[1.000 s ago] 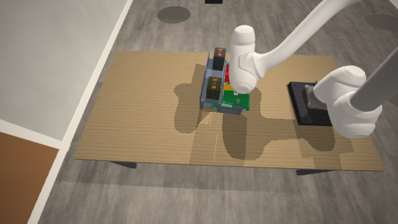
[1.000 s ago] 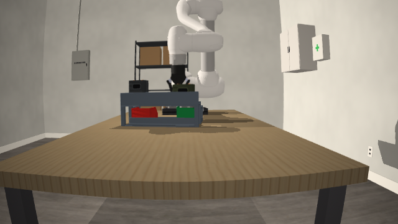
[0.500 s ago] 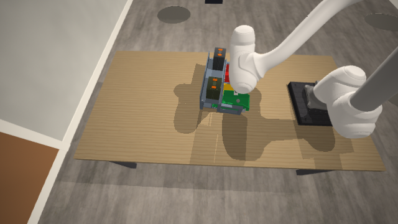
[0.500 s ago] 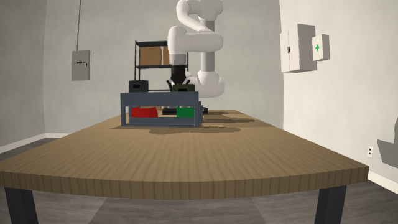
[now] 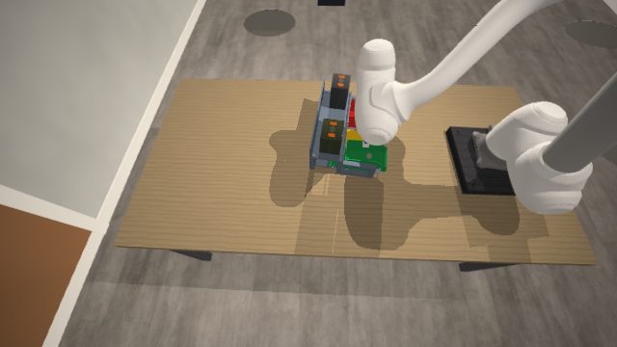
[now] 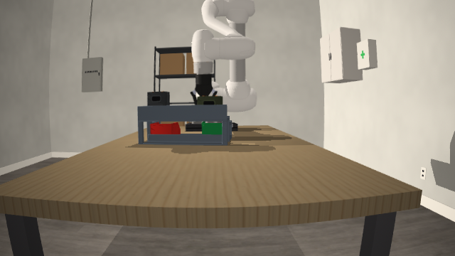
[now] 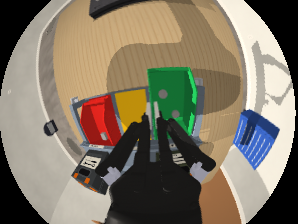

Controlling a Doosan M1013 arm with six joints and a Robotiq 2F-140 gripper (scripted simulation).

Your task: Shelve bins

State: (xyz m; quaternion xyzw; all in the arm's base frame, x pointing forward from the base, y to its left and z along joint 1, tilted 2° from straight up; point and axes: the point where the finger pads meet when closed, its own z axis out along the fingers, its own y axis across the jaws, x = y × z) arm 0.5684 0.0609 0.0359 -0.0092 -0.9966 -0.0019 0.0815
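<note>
Now: the green bin 5 cm to the left of my hand, 4 cm below it and 1 cm behind it. Round my hand: red bin 18 cm to the right, 5 cm below, 4 cm ahead.
</note>
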